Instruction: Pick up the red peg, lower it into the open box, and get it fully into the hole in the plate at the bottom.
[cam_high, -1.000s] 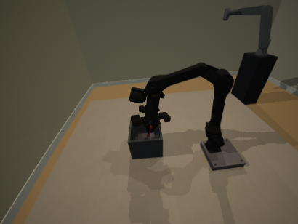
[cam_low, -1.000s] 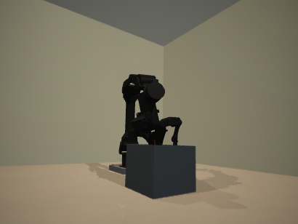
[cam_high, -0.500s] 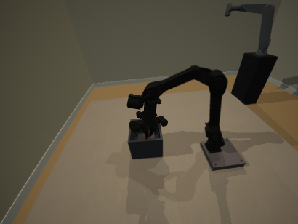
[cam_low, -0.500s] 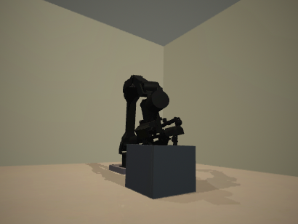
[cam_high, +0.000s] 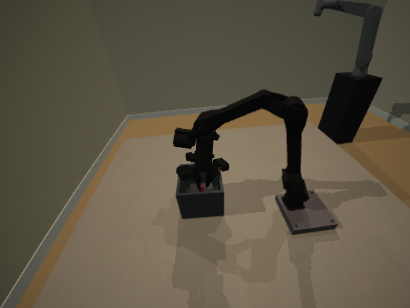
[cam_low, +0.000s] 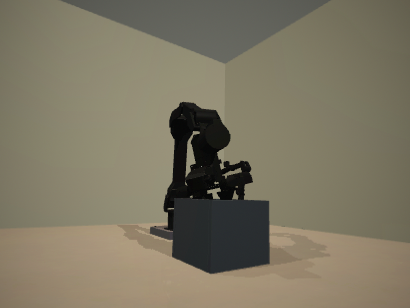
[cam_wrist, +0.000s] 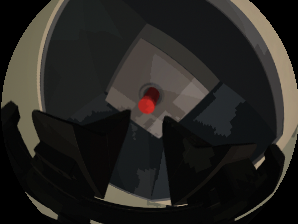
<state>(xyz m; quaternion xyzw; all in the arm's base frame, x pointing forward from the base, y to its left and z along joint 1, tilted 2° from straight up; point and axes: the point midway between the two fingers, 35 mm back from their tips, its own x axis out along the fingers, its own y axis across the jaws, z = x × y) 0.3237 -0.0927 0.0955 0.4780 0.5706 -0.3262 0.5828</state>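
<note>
The red peg lies 4 cm below my gripper tip, 1 cm to the right of it and 1 cm ahead of it. The rest, counted from my gripper tip: grey plate: 4 cm below, 1 cm to the right, 1 cm ahead.
</note>
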